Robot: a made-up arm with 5 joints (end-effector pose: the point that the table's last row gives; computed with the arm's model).
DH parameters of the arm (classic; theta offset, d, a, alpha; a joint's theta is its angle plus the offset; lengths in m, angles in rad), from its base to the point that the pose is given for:
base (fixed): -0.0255 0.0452 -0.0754 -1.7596
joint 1: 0 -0.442 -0.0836 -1.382
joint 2: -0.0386 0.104 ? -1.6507
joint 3: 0 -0.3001 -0.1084 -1.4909
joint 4: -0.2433 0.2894 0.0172 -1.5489
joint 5: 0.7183 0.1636 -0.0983 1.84
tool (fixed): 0.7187 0.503 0 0
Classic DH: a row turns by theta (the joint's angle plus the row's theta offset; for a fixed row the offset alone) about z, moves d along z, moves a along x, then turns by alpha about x.
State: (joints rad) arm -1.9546 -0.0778 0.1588 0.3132 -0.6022
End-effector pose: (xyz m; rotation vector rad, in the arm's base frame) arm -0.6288 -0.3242 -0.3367 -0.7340 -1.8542 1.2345
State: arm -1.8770 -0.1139 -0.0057 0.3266 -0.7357
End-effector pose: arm -0.6970 -0.3089 -0.2532 -0.7018 -1.7391 1.2682
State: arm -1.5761 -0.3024 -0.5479 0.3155 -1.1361
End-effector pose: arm -0.7974 -0.1866 0.0915 -0.5652 -1.2801 1.3418
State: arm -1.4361 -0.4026 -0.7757 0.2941 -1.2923
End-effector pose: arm -0.7685 -0.1012 0.2273 -0.5199 -1.0632 1.3485
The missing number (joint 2, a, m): 0.1724
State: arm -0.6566 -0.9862 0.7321 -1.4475 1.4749
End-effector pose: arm 0.0747 -0.4764 0.0724 1.3824 1.0869 1.1050
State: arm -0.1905 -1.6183 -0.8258 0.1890 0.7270
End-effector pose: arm -0.4810 0.2951 -0.0497 -0.8914 2.0475 0.7392
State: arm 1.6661 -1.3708 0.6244 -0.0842 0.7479
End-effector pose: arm 0.4171 -0.2581 0.2728 1.9254 1.9325 0.9708
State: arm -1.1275 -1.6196 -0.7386 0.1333 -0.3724
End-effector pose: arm -0.7800 0.1049 -0.1198 -1.2373 0.4097 1.3816
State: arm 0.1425 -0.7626 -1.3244 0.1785 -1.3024
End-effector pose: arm 0.1652 0.2857 0.5537 0.2728 0.8739 1.1459
